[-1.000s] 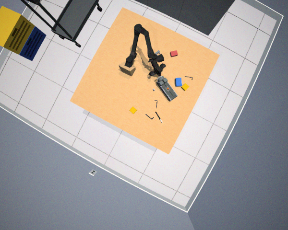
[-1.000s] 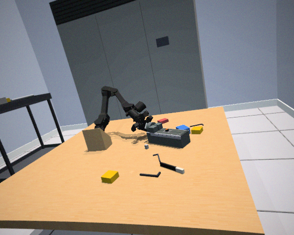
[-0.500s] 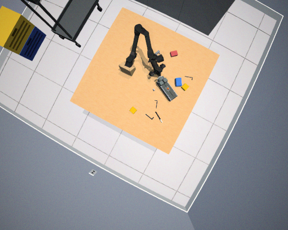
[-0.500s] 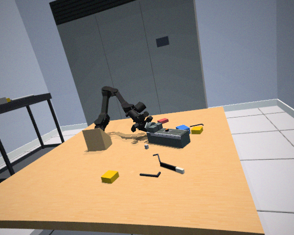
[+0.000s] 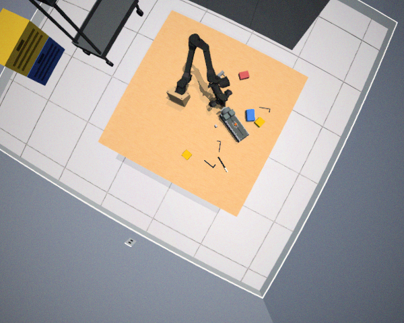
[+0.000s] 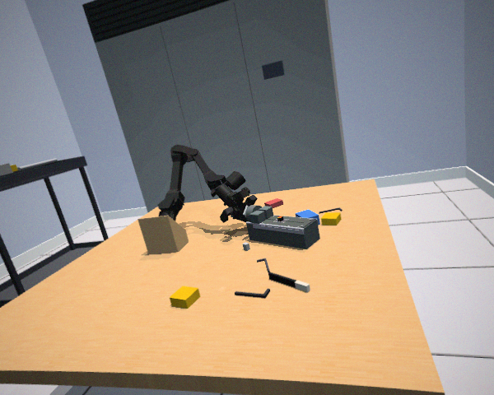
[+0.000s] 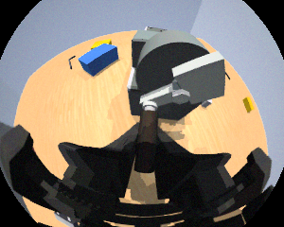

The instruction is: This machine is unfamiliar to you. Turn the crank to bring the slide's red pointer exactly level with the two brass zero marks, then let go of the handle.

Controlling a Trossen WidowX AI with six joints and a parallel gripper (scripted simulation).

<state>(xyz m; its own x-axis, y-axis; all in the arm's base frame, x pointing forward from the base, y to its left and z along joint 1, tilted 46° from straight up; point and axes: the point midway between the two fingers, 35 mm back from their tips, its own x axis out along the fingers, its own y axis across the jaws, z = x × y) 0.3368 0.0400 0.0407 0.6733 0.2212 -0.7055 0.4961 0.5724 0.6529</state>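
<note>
Now: the dark crank handle 2 cm behind my gripper tip, 2 cm above it and 1 cm to the left of it. From my gripper tip the other things lie so: small grey cube: 15 cm to the right, 3 cm below; blue block: 21 cm ahead, 3 cm to the left, 2 cm below; red pointer: 13 cm ahead, 10 cm to the right, 4 cm above.
</note>
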